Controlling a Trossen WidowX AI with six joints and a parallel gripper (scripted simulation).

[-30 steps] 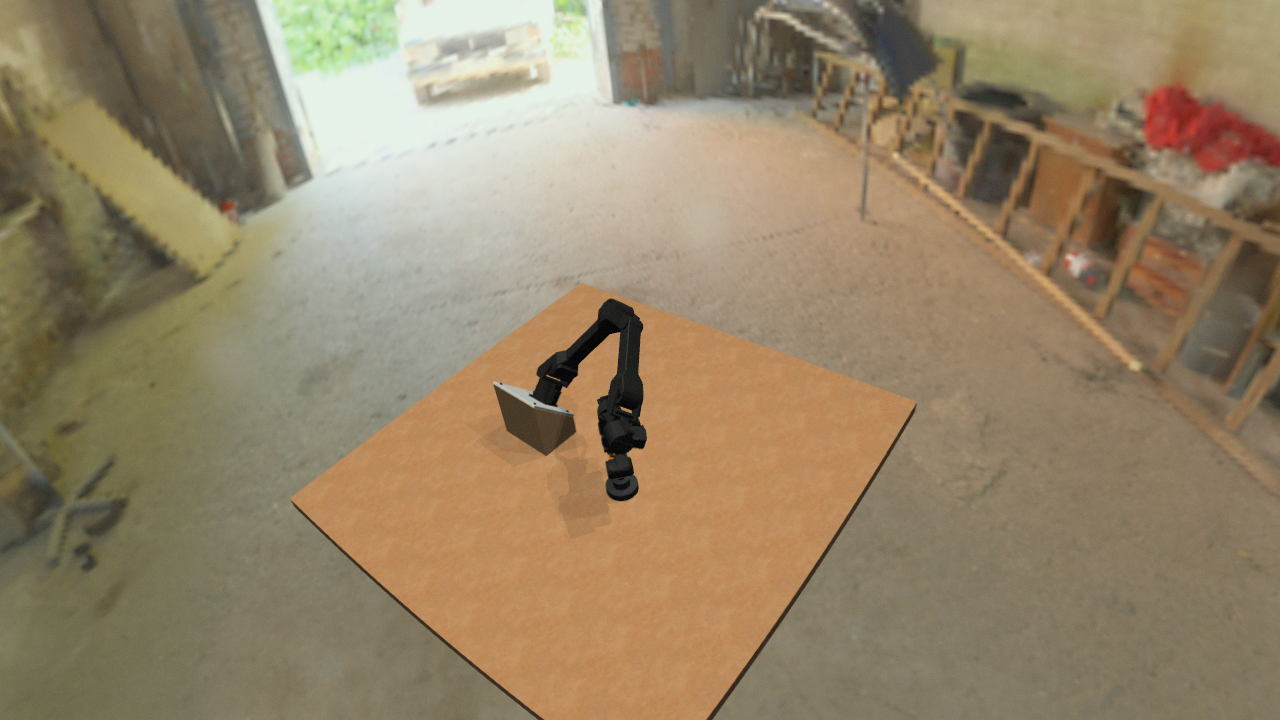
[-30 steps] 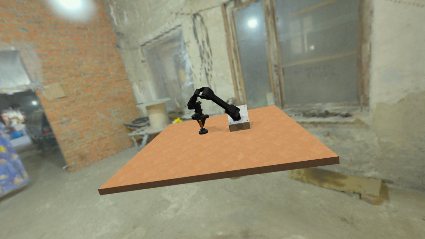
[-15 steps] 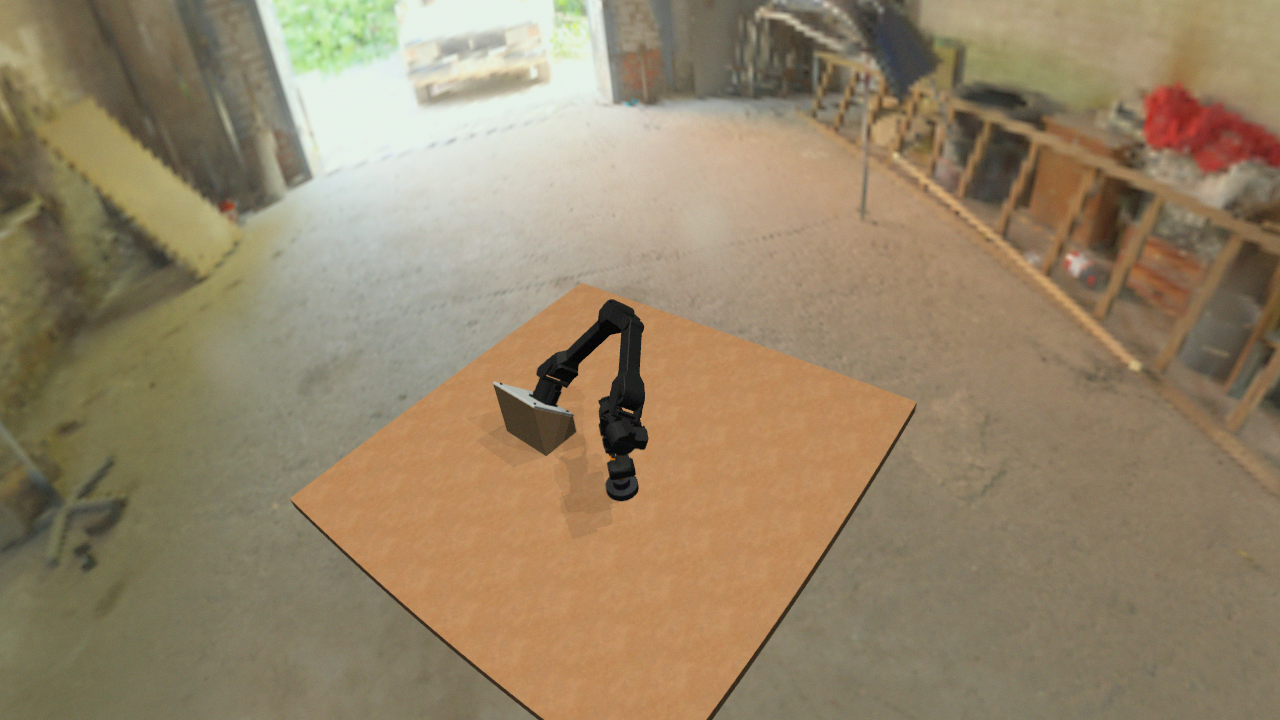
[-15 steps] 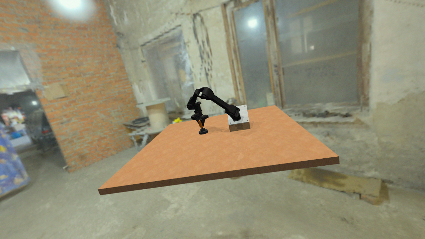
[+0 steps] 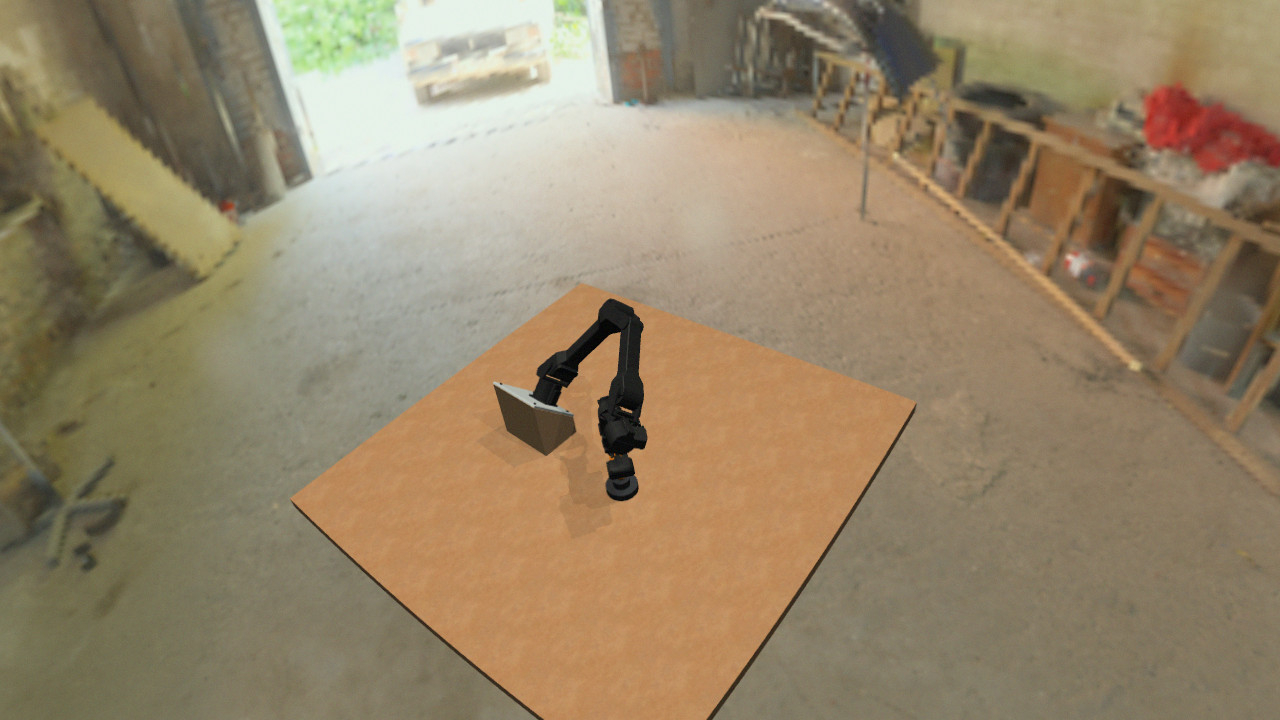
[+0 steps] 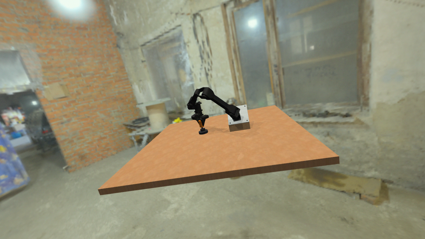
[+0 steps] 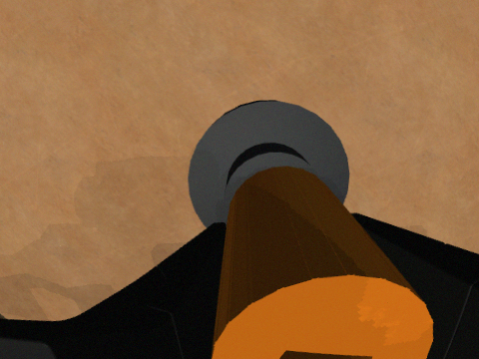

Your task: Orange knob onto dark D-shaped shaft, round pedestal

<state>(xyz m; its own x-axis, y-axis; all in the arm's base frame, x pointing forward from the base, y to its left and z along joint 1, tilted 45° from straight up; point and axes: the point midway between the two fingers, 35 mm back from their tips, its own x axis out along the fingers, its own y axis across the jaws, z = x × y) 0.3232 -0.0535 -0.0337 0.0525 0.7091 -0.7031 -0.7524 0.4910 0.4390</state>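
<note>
The orange knob lies 20 mm above my gripper tip. The rest, counted from my gripper tip: pedestal (40 mm below).
</note>
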